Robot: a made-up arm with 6 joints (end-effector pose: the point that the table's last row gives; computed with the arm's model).
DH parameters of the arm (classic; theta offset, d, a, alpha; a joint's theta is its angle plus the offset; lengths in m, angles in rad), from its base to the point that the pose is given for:
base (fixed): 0.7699 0 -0.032 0
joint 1: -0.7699 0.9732 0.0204 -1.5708
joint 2: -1.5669 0 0.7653 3.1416
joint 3: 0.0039 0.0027 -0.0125 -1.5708
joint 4: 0 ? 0.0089 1.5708
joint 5: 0 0.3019 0.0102 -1.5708
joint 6: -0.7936 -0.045 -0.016 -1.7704
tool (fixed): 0.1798 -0.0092 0 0
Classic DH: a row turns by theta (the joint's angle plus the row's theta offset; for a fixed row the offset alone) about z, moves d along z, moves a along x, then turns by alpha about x.
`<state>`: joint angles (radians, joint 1 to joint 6).
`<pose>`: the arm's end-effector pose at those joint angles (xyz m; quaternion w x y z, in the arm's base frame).
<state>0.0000 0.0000 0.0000 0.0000 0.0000 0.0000</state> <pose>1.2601 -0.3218 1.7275 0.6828 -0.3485 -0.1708 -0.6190</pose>
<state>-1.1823 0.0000 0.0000 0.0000 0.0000 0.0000</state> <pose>0.1859 -1.3232 1.7275 0.2219 -0.3846 0.0524 -0.8945</pose>
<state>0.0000 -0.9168 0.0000 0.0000 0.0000 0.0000</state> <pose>0.1670 -0.3218 2.4342 0.5367 -0.0386 -0.4553 -0.7093</pose>
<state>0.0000 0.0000 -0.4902 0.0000 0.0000 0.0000</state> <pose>1.1065 -0.3218 1.1357 0.7038 -0.4883 0.0000 -0.5160</pose>
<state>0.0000 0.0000 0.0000 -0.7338 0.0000 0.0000</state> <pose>1.2601 -0.2464 1.5283 0.7624 -0.0804 0.0626 -0.6391</pose>
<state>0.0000 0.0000 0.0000 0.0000 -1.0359 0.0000</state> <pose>1.2325 -0.3218 1.6940 0.6778 -0.6093 0.1897 -0.3653</pose>
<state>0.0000 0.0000 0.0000 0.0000 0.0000 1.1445</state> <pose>1.2601 -0.3408 1.7332 0.3853 -0.6627 -0.4788 -0.4279</pose>
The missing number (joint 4, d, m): -1.2165
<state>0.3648 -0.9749 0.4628 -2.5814 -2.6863 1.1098</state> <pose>-0.3837 0.1278 2.5485 0.1322 0.1461 -0.7816 0.5918</pose>
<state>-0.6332 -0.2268 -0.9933 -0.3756 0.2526 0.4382</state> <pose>0.3537 -0.6593 0.7639 0.4696 -0.5109 0.1654 -0.7008</pose>
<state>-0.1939 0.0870 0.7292 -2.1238 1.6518 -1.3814</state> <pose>1.1938 -0.1563 2.2301 0.1229 -0.9814 -0.0029 0.1476</pose>
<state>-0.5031 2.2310 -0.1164 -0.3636 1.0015 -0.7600</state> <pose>-0.4206 -0.1303 -0.3322 0.2681 -0.3026 0.6180 -0.6742</pose>
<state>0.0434 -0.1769 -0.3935 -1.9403 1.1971 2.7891</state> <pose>0.9732 0.0770 1.1497 0.2200 -0.8661 0.0774 -0.4422</pose>
